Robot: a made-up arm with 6 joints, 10 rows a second.
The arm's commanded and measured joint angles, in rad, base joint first. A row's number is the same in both.
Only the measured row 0 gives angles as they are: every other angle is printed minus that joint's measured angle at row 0.
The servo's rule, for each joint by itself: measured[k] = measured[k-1] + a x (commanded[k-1-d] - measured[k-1]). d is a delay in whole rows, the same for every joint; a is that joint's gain. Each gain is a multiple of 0.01, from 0.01 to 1. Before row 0 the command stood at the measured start. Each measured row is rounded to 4 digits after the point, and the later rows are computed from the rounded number. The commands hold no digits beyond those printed.
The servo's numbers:
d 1
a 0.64 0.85 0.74 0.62 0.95 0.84
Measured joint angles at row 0:
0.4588 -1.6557 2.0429 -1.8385 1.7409 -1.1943
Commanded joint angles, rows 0 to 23:
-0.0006 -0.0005 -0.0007 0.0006 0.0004 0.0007
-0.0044 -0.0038 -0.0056 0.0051 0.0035 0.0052
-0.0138 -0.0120 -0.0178 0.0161 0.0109 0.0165
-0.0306 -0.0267 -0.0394 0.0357 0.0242 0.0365
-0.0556 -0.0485 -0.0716 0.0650 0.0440 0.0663
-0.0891 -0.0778 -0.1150 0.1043 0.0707 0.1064
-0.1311 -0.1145 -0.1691 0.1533 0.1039 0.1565
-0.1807 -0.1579 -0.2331 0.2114 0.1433 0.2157
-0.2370 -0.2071 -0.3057 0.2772 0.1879 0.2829
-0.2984 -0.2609 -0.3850 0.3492 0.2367 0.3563
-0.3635 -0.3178 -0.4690 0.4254 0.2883 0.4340
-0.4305 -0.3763 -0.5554 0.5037 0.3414 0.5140
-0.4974 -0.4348 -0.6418 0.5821 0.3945 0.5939
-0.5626 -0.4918 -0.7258 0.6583 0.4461 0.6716
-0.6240 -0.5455 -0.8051 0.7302 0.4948 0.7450
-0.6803 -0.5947 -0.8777 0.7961 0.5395 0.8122
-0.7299 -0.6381 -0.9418 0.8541 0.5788 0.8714
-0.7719 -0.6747 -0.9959 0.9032 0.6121 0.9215
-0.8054 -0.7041 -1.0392 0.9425 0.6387 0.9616
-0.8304 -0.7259 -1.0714 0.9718 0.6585 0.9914
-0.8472 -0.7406 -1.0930 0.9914 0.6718 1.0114
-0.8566 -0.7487 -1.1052 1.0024 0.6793 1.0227
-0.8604 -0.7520 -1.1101 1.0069 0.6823 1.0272
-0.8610 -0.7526 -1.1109 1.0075 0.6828 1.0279
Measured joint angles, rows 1 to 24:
0.0000 0.0000 0.0000 0.0000 0.0000 0.0000
-0.0004 -0.0004 -0.0005 0.0004 0.0004 0.0006
-0.0030 -0.0033 -0.0043 0.0033 0.0033 0.0045
-0.0099 -0.0107 -0.0143 0.0112 0.0105 0.0146
-0.0231 -0.0243 -0.0329 0.0264 0.0235 0.0330
-0.0439 -0.0449 -0.0615 0.0503 0.0430 0.0610
-0.0728 -0.0729 -0.1011 0.0838 0.0693 0.0991
-0.1101 -0.1083 -0.1514 0.1269 0.1022 0.1473
-0.1553 -0.1505 -0.2119 0.1793 0.1412 0.2048
-0.2076 -0.1986 -0.2813 0.2400 0.1856 0.2704
-0.2657 -0.2516 -0.3580 0.3077 0.2341 0.3426
-0.3283 -0.3079 -0.4401 0.3807 0.2856 0.4194
-0.3937 -0.3660 -0.5254 0.4570 0.3386 0.4989
-0.4601 -0.4245 -0.6115 0.5346 0.3917 0.5787
-0.5257 -0.4817 -0.6961 0.6113 0.4434 0.6567
-0.5886 -0.5359 -0.7768 0.6850 0.4922 0.7309
-0.6473 -0.5859 -0.8515 0.7539 0.5371 0.7992
-0.7002 -0.6303 -0.9183 0.8160 0.5767 0.8598
-0.7461 -0.6680 -0.9757 0.8701 0.6103 0.9116
-0.7841 -0.6987 -1.0227 0.9150 0.6373 0.9536
-0.8137 -0.7218 -1.0587 0.9502 0.6574 0.9854
-0.8351 -0.7378 -1.0841 0.9757 0.6711 1.0072
-0.8489 -0.7471 -1.0997 0.9923 0.6789 1.0202
-0.8563 -0.7513 -1.1074 1.0014 0.6821 1.0261

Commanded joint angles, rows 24 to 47:
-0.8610 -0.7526 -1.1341 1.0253 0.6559 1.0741
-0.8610 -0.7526 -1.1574 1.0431 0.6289 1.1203
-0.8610 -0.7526 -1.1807 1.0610 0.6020 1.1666
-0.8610 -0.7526 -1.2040 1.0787 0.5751 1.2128
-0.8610 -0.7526 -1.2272 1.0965 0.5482 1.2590
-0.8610 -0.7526 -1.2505 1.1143 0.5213 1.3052
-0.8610 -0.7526 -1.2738 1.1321 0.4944 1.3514
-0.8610 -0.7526 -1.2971 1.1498 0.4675 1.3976
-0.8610 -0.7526 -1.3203 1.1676 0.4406 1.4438
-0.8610 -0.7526 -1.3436 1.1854 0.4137 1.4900
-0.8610 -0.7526 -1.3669 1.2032 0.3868 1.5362
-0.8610 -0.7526 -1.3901 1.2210 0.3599 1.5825
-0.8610 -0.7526 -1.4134 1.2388 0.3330 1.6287
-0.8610 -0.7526 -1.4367 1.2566 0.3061 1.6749
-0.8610 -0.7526 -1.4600 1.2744 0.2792 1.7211
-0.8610 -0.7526 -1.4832 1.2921 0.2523 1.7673
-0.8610 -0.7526 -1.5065 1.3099 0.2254 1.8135
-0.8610 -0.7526 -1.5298 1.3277 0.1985 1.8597
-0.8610 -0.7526 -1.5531 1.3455 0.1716 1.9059
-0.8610 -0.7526 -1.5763 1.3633 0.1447 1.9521
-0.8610 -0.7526 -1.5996 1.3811 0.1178 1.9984
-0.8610 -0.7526 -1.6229 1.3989 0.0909 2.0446
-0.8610 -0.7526 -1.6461 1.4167 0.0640 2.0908
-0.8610 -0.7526 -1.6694 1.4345 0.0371 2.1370
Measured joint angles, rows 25 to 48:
-0.8593 -0.7524 -1.1100 1.0052 0.6828 1.0276
-0.8604 -0.7526 -1.1278 1.0177 0.6572 1.0667
-0.8608 -0.7526 -1.1497 1.0334 0.6303 1.1117
-0.8609 -0.7526 -1.1726 1.0505 0.6034 1.1578
-0.8610 -0.7526 -1.1958 1.0680 0.5765 1.2040
-0.8610 -0.7526 -1.2190 1.0857 0.5496 1.2502
-0.8610 -0.7526 -1.2423 1.1034 0.5227 1.2964
-0.8610 -0.7526 -1.2656 1.1212 0.4958 1.3426
-0.8610 -0.7526 -1.2889 1.1389 0.4689 1.3888
-0.8610 -0.7526 -1.3121 1.1567 0.4420 1.4350
-0.8610 -0.7526 -1.3354 1.1745 0.4151 1.4812
-0.8610 -0.7526 -1.3587 1.1923 0.3882 1.5274
-0.8610 -0.7526 -1.3819 1.2101 0.3613 1.5737
-0.8610 -0.7526 -1.4052 1.2279 0.3344 1.6199
-0.8610 -0.7526 -1.4285 1.2457 0.3075 1.6661
-0.8610 -0.7526 -1.4518 1.2635 0.2806 1.7123
-0.8610 -0.7526 -1.4750 1.2812 0.2537 1.7585
-0.8610 -0.7526 -1.4983 1.2990 0.2268 1.8047
-0.8610 -0.7526 -1.5216 1.3168 0.1999 1.8509
-0.8610 -0.7526 -1.5449 1.3346 0.1730 1.8971
-0.8610 -0.7526 -1.5681 1.3524 0.1461 1.9433
-0.8610 -0.7526 -1.5914 1.3702 0.1192 1.9896
-0.8610 -0.7526 -1.6147 1.3880 0.0923 2.0358
-0.8610 -0.7526 -1.6379 1.4058 0.0654 2.0820

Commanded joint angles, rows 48 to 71:
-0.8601 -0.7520 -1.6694 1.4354 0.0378 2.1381
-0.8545 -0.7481 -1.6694 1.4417 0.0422 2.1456
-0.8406 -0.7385 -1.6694 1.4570 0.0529 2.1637
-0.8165 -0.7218 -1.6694 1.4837 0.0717 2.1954
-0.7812 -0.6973 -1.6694 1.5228 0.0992 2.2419
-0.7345 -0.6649 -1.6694 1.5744 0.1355 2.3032
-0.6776 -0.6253 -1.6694 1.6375 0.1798 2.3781
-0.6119 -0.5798 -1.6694 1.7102 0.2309 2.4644
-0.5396 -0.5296 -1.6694 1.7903 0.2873 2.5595
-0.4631 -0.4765 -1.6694 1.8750 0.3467 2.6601
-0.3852 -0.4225 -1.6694 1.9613 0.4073 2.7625
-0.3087 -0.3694 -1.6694 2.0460 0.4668 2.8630
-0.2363 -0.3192 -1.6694 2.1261 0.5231 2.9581
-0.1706 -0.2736 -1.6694 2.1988 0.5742 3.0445
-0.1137 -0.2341 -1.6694 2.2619 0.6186 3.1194
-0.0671 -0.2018 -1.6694 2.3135 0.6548 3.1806
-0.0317 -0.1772 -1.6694 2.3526 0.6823 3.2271
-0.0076 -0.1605 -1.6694 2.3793 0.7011 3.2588
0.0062 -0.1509 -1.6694 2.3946 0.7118 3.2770
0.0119 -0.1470 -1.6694 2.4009 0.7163 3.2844
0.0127 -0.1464 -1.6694 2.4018 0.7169 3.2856
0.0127 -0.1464 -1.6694 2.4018 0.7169 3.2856
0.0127 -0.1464 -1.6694 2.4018 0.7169 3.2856
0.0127 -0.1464 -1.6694 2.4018 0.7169 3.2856
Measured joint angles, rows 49 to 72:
-0.8610 -0.7526 -1.6612 1.4236 0.0385 2.1282
-0.8604 -0.7521 -1.6673 1.4309 0.0378 2.1365
-0.8566 -0.7487 -1.6689 1.4376 0.0420 2.1441
-0.8464 -0.7400 -1.6693 1.4496 0.0524 2.1606
-0.8273 -0.7245 -1.6694 1.4707 0.0707 2.1898
-0.7978 -0.7014 -1.6694 1.5030 0.0978 2.2336
-0.7573 -0.6704 -1.6694 1.5473 0.1336 2.2921
-0.7063 -0.6321 -1.6694 1.6032 0.1775 2.3643
-0.6459 -0.5876 -1.6694 1.6695 0.2282 2.4484
-0.5779 -0.5383 -1.6694 1.7444 0.2843 2.5417
-0.5044 -0.4858 -1.6694 1.8254 0.3436 2.6412
-0.4281 -0.4320 -1.6694 1.9097 0.4041 2.7431
-0.3517 -0.3788 -1.6694 1.9942 0.4637 2.8438
-0.2778 -0.3281 -1.6694 2.0760 0.5201 2.9398
-0.2092 -0.2818 -1.6694 2.1521 0.5715 3.0277
-0.1481 -0.2413 -1.6694 2.2202 0.6162 3.1047
-0.0963 -0.2077 -1.6694 2.2780 0.6529 3.1685
-0.0550 -0.1818 -1.6694 2.3243 0.6808 3.2177
-0.0247 -0.1637 -1.6694 2.3584 0.7001 3.2522
-0.0049 -0.1528 -1.6694 2.3808 0.7112 3.2730
0.0059 -0.1479 -1.6694 2.3933 0.7160 3.2826
0.0103 -0.1466 -1.6694 2.3986 0.7169 3.2851
0.0118 -0.1464 -1.6694 2.4006 0.7169 3.2855
0.0124 -0.1464 -1.6694 2.4013 0.7169 3.2856

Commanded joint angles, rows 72 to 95:
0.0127 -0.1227 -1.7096 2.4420 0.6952 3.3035
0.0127 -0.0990 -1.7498 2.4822 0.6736 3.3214
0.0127 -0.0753 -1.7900 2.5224 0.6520 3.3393
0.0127 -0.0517 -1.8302 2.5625 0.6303 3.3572
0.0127 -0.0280 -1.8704 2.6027 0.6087 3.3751
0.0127 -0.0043 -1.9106 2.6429 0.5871 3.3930
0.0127 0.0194 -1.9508 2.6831 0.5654 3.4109
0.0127 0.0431 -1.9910 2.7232 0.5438 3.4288
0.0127 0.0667 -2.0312 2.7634 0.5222 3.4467
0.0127 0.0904 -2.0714 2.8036 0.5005 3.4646
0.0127 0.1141 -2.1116 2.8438 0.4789 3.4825
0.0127 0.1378 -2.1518 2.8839 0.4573 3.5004
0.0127 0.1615 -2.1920 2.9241 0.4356 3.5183
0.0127 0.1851 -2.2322 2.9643 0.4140 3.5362
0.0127 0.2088 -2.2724 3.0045 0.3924 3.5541
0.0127 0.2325 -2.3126 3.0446 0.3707 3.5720
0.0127 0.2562 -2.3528 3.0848 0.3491 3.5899
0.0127 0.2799 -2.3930 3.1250 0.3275 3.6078
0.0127 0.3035 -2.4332 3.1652 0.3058 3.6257
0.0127 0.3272 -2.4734 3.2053 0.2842 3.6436
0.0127 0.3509 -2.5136 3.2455 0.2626 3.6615
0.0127 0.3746 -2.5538 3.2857 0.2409 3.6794
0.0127 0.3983 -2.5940 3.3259 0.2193 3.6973
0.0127 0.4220 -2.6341 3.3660 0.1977 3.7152
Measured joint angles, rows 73 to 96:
0.0126 -0.1464 -1.6694 2.4016 0.7169 3.2856
0.0127 -0.1263 -1.6991 2.4266 0.6963 3.3006
0.0127 -0.1031 -1.7366 2.4611 0.6747 3.3181
0.0127 -0.0795 -1.7761 2.4991 0.6531 3.3359
0.0127 -0.0559 -1.8161 2.5384 0.6314 3.3538
0.0127 -0.0322 -1.8563 2.5783 0.6098 3.3717
0.0127 -0.0085 -1.8965 2.6184 0.5882 3.3896
0.0127 0.0152 -1.9367 2.6585 0.5665 3.4075
0.0127 0.0389 -1.9769 2.6986 0.5449 3.4254
0.0127 0.0625 -2.0171 2.7388 0.5233 3.4433
0.0127 0.0862 -2.0573 2.7790 0.5016 3.4612
0.0127 0.1099 -2.0975 2.8192 0.4800 3.4791
0.0127 0.1336 -2.1377 2.8593 0.4584 3.4970
0.0127 0.1573 -2.1779 2.8995 0.4367 3.5149
0.0127 0.1809 -2.2181 2.9397 0.4151 3.5328
0.0127 0.2046 -2.2583 2.9799 0.3935 3.5507
0.0127 0.2283 -2.2985 3.0200 0.3718 3.5686
0.0127 0.2520 -2.3387 3.0602 0.3502 3.5865
0.0127 0.2757 -2.3789 3.1004 0.3286 3.6044
0.0127 0.2993 -2.4191 3.1406 0.3069 3.6223
0.0127 0.3230 -2.4593 3.1807 0.2853 3.6402
0.0127 0.3467 -2.4995 3.2209 0.2637 3.6581
0.0127 0.3704 -2.5397 3.2611 0.2420 3.6760
0.0127 0.3941 -2.5799 3.3013 0.2204 3.6939

